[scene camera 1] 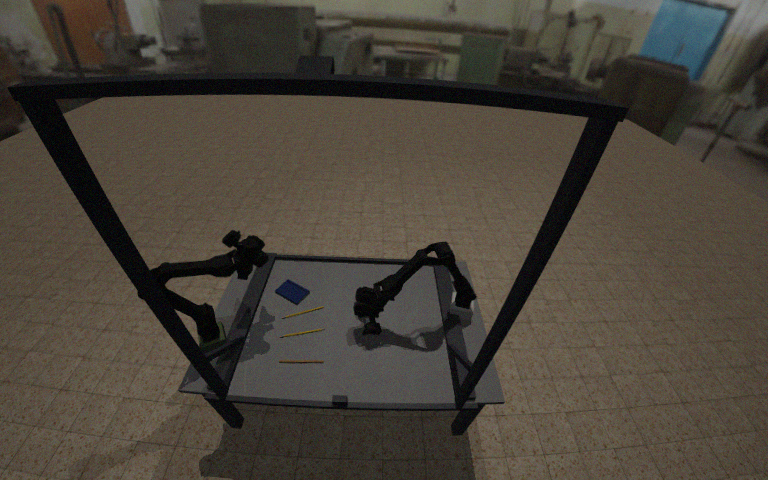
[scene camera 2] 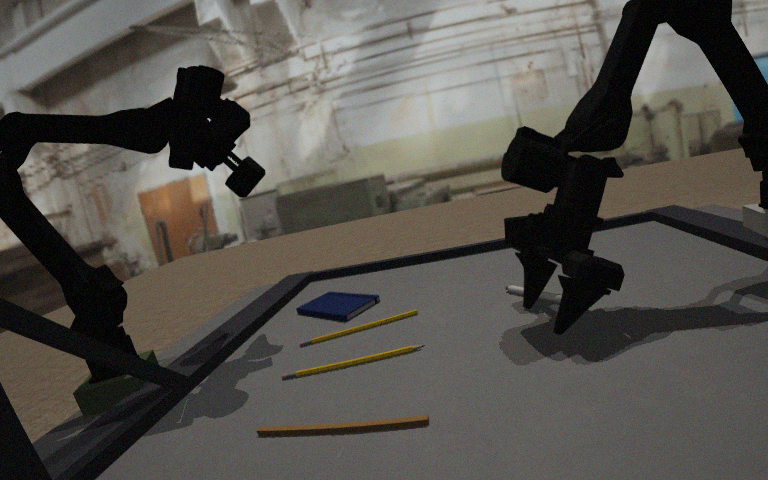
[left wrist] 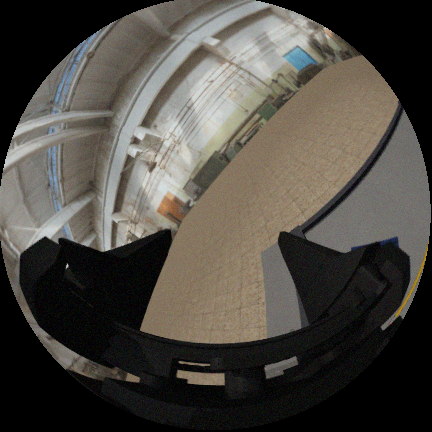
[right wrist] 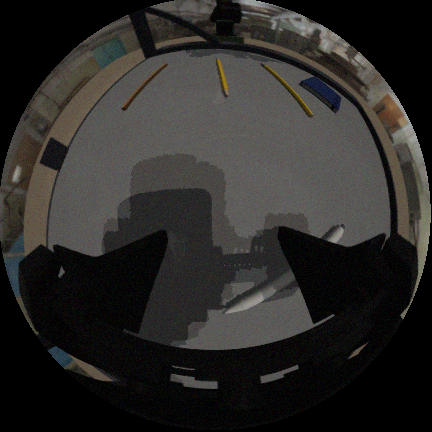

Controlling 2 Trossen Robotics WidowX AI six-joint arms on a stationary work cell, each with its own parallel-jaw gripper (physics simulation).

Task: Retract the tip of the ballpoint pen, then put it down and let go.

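Where they show: left gripper, between the fingertips: (scene camera 2: 230, 157) (left wrist: 226, 236); right gripper, between the fingertips: (scene camera 1: 360, 325) (scene camera 2: 541, 320) (right wrist: 223, 234); left arm's base, origin of its link: (scene camera 1: 210, 334) (scene camera 2: 115, 370) (right wrist: 224, 34); right arm's base, origin of its link: (scene camera 1: 462, 302).
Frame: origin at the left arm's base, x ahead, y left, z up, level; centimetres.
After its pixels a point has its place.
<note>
A white ballpoint pen (scene camera 2: 516, 290) {z -3.2, x 61.9, y -12.5 cm} (right wrist: 255, 298) {z -2.9, x 63.5, y -21.4 cm} lies on the grey table (scene camera 1: 396, 373) {z -4.0, x 59.9, y -48.1 cm} (scene camera 2: 481, 418) {z -4.0, x 41.3, y -32.8 cm} (right wrist: 200, 125) {z -4.0, x 47.5, y -20.9 cm}. In the right wrist view it runs slantwise behind one finger, which hides its middle. Whether its tip is out cannot be told. My right gripper (scene camera 2: 543, 321) {z -3.9, x 58.0, y -22.2 cm} (right wrist: 223, 234) {z -3.9, x 58.0, y -22.2 cm} is open and empty, pointing down above the table close to the pen. It also shows in scene camera 1, where it hides the pen. My left gripper (left wrist: 226, 236) {z 28.2, x 25.9, y 17.7 cm} is open and empty, raised at the left edge of the table, far from the pen.
A blue notebook (scene camera 1: 292, 292) {z -2.8, x 37.8, y 8.7 cm} (scene camera 2: 338, 306) {z -2.8, x 37.8, y 6.9 cm} (right wrist: 321, 93) {z -2.8, x 41.0, y 4.6 cm}, two yellow pencils (scene camera 1: 303, 312) {z -3.4, x 38.5, y -4.2 cm} (scene camera 2: 356, 360) {z -3.4, x 35.0, y -14.3 cm} and an orange-brown stick (scene camera 1: 301, 361) {z -3.5, x 29.6, y -26.3 cm} (scene camera 2: 342, 426) {z -3.3, x 30.0, y -26.6 cm} lie on the table's left half. A dark frame (scene camera 1: 543, 237) {z 74.8, x 72.3, y -69.0 cm} stands around the table.
</note>
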